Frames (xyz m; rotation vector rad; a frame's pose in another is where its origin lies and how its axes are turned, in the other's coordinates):
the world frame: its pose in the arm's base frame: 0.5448 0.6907 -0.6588 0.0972 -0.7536 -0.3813
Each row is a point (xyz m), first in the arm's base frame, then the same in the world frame.
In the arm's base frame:
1: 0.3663 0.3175 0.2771
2: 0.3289 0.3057 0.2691
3: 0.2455 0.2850 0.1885
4: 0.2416 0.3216 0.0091
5: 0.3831 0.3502 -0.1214
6: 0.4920 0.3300 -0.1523
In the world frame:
1: 0.6271 -0.1930 0.7852
2: 0.6014 -0.2171 0.8044
3: 0.5014 -0.2793 0.8016
4: 0.3689 -0.2862 0.6755
5: 0.3676 -0.2458 0.4851
6: 0.4274 -0.2384 0.3872

